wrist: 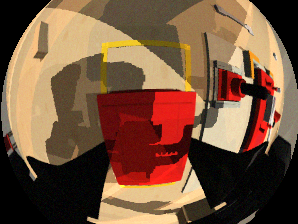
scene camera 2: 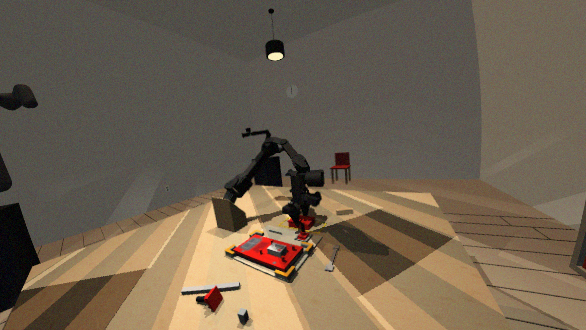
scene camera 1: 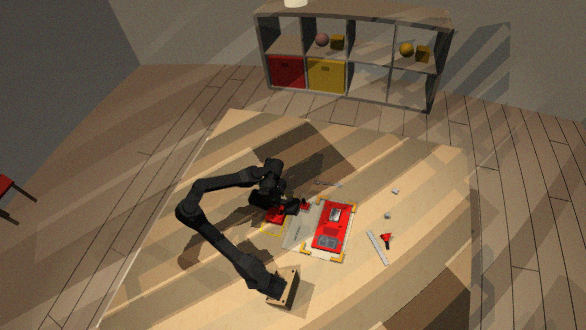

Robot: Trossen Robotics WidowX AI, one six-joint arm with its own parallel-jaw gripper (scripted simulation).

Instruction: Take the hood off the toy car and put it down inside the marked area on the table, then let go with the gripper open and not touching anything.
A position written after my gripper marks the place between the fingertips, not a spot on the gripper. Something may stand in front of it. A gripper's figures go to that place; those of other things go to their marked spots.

My gripper (wrist: 147,143): 10 cm from the lens. A red hood (wrist: 147,133): 8 cm from the lens.
